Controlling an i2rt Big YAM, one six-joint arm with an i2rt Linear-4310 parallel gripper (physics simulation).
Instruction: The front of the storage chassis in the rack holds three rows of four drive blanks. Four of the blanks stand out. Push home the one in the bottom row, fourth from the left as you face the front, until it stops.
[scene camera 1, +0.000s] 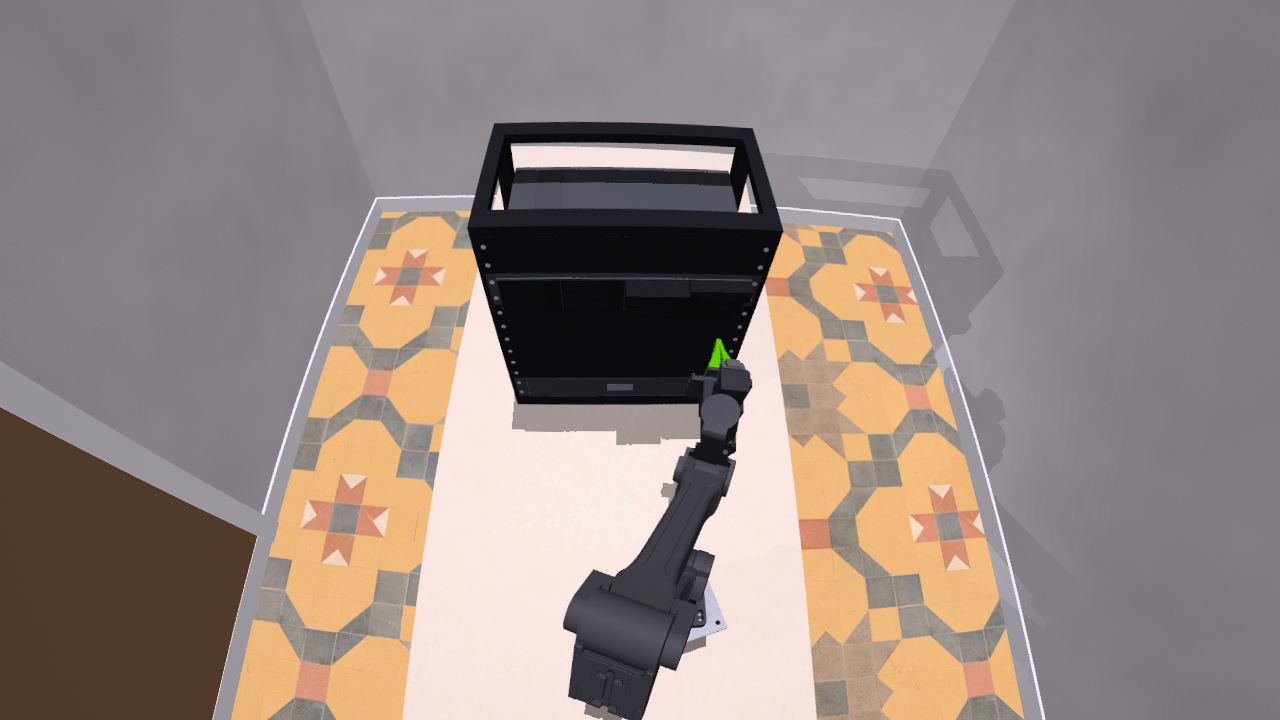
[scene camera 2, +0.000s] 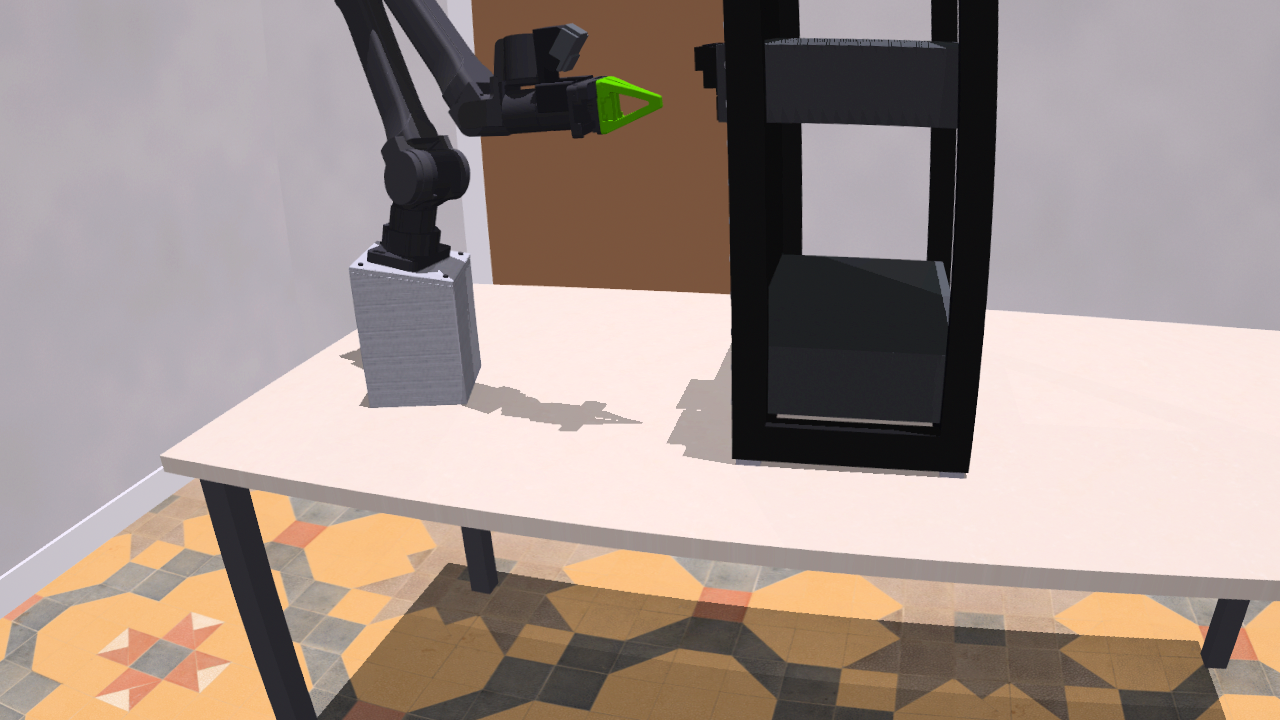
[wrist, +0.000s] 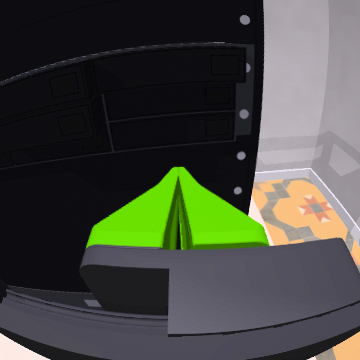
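The black rack holds the storage chassis. In the wrist view, the bottom-row fourth blank is the lowest in the right column; its face looks level with the middle-row fourth blank above it. The top-row fourth blank stands out. In the third column, the top blank and middle blank also stand out. My gripper has green fingers, shut and empty. Its tips are apart from the rack front, below the bottom row in the wrist view.
A dark box unit sits low in the rack. Screws line the rack's right front edge. The rack and the arm's grey pedestal stand on the pale table. Grey walls stand behind and beside it.
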